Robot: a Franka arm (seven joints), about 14 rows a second.
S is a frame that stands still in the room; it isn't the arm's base.
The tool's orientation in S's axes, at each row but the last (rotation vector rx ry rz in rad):
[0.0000 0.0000 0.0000]
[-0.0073 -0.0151 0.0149]
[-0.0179 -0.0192 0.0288]
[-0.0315 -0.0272 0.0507]
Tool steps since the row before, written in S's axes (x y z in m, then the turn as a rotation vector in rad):
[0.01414 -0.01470 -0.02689 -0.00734 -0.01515 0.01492]
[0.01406 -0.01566 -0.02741 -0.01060 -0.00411 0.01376]
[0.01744 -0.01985 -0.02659 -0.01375 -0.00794 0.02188]
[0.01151 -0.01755 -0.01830 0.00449 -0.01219 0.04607]
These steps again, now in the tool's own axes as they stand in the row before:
[0.01414 -0.01470 -0.02689 -0.00734 -0.01515 0.01492]
[0.01341 -0.01566 -0.02773 -0.01045 -0.00405 0.01389]
[0.01635 -0.01985 -0.02727 -0.01356 -0.00794 0.02200]
[0.01011 -0.01751 -0.01915 0.00508 -0.01388 0.04553]

